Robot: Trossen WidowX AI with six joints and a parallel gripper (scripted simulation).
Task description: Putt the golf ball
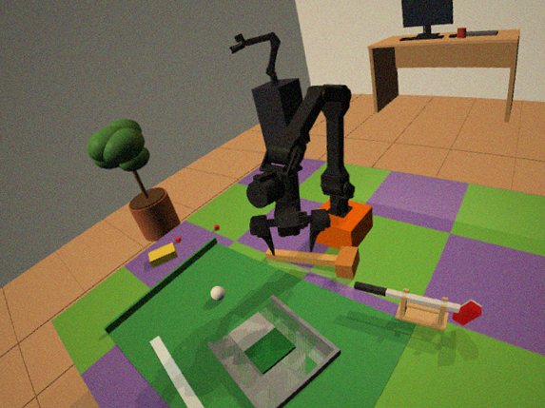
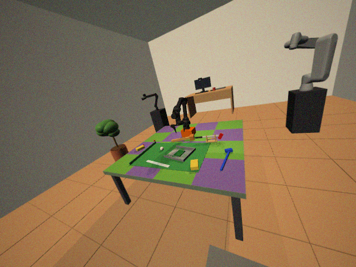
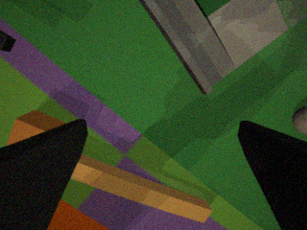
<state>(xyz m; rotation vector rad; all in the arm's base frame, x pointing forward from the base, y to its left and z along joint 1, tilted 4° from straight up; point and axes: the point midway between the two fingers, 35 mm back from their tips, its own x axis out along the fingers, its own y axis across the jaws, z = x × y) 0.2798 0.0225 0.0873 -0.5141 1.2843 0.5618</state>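
Now: gripper tip 300 mm to the right of the red putter, 100 mm above it and 70 mm past it. Also, from my gripper tip: white golf ball 210 mm to the right, 130 mm below, 130 mm ahead; then wooden stand 310 mm to the left, 120 mm below, 70 mm behind; then white strip 380 mm ahead, 150 mm below, 120 mm to the right.
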